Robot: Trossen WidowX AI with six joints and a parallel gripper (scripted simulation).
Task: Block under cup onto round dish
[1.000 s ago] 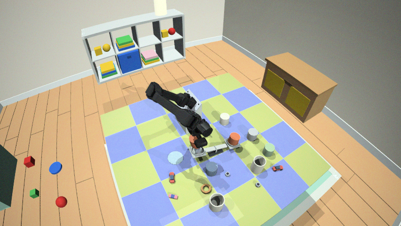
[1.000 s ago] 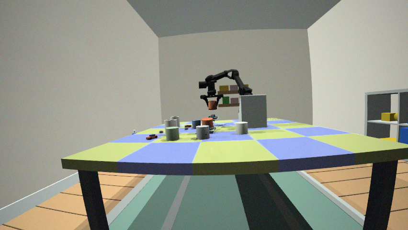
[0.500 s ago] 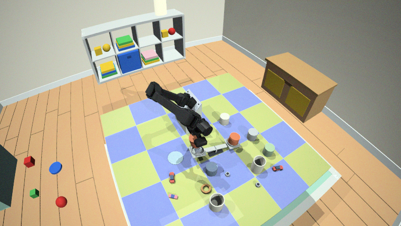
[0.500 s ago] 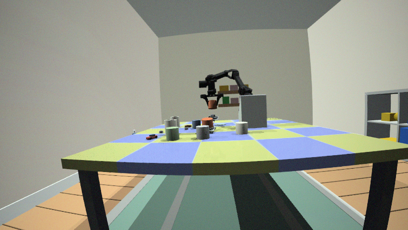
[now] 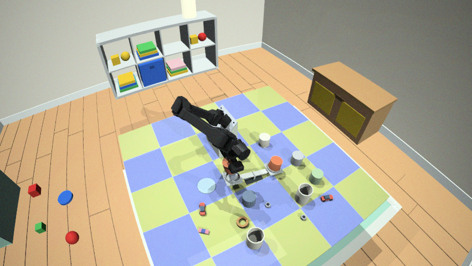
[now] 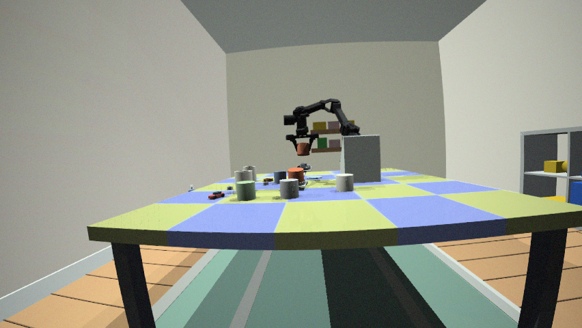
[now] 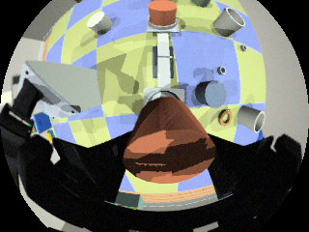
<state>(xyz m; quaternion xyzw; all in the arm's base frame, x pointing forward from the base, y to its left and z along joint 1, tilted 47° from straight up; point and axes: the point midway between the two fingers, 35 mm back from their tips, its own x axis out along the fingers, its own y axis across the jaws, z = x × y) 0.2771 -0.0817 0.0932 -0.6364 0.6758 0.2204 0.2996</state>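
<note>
My gripper tip is 6 cm past the pale blue round dish, 12 cm to the left of it and 17 cm above it. Also, from my gripper tip: orange cup (2 cm to the right, 1 cm above); blue-grey cylinder (16 cm ahead, 3 cm to the left, 13 cm below); grey cylinder (5 cm ahead, 44 cm to the left, 13 cm below).
</note>
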